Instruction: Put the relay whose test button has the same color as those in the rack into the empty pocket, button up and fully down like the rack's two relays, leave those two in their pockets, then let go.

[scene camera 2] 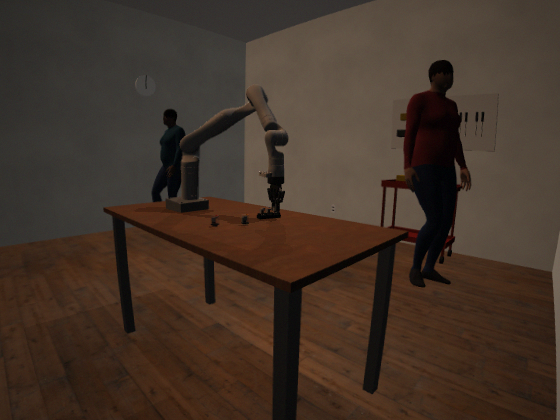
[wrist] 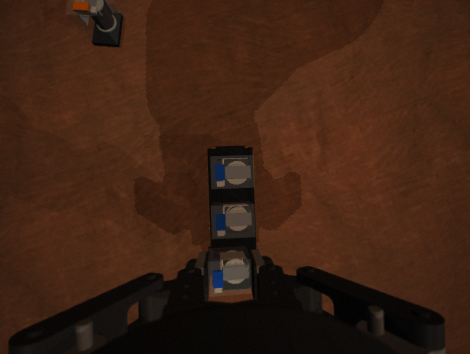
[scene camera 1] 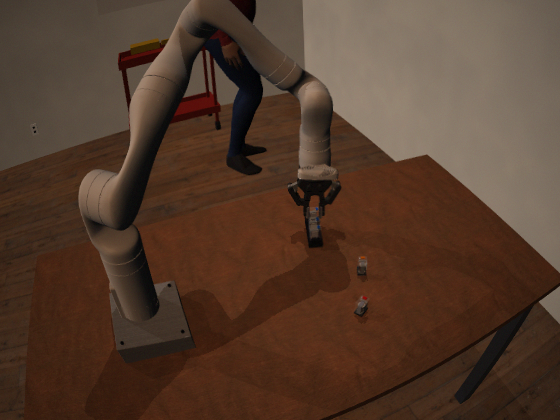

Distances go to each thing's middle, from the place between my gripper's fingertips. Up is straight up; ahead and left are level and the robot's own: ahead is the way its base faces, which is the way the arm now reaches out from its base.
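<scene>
There's a black rack (wrist: 237,194) that's 2 cm below my hand, 1 cm behind it and 3 cm to the right of it. The hand itself is right at the blue-button relay (wrist: 229,267).
</scene>
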